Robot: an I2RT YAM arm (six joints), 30 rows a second.
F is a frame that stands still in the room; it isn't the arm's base.
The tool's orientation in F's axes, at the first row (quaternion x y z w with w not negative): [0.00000, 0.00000, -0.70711, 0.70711]
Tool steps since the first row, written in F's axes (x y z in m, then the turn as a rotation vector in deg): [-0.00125, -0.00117, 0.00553, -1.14, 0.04, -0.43]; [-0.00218, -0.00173, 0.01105, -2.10, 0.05, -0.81]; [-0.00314, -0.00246, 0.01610, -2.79, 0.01, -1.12]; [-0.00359, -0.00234, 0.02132, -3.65, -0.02, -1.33]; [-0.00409, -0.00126, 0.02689, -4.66, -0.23, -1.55]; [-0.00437, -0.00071, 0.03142, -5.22, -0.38, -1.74]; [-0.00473, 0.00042, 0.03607, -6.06, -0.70, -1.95]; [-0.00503, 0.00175, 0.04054, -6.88, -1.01, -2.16]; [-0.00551, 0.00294, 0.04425, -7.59, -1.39, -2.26]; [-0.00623, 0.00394, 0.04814, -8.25, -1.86, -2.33]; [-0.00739, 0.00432, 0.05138, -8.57, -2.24, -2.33]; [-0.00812, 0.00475, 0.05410, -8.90, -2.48, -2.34]
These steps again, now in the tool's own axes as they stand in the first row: [0.00117, -0.00125, 0.00553, -0.04, -1.14, -0.43]; [0.00173, -0.00218, 0.01105, -0.05, -2.10, -0.81]; [0.00246, -0.00314, 0.01610, -0.01, -2.79, -1.12]; [0.00234, -0.00359, 0.02132, 0.02, -3.65, -1.33]; [0.00126, -0.00409, 0.02689, 0.23, -4.66, -1.55]; [0.00071, -0.00437, 0.03142, 0.38, -5.22, -1.74]; [-0.00042, -0.00473, 0.03607, 0.70, -6.06, -1.95]; [-0.00175, -0.00503, 0.04054, 1.01, -6.88, -2.16]; [-0.00294, -0.00551, 0.04425, 1.39, -7.59, -2.26]; [-0.00394, -0.00623, 0.04814, 1.86, -8.25, -2.33]; [-0.00432, -0.00739, 0.05138, 2.24, -8.57, -2.33]; [-0.00475, -0.00812, 0.05410, 2.48, -8.90, -2.34]
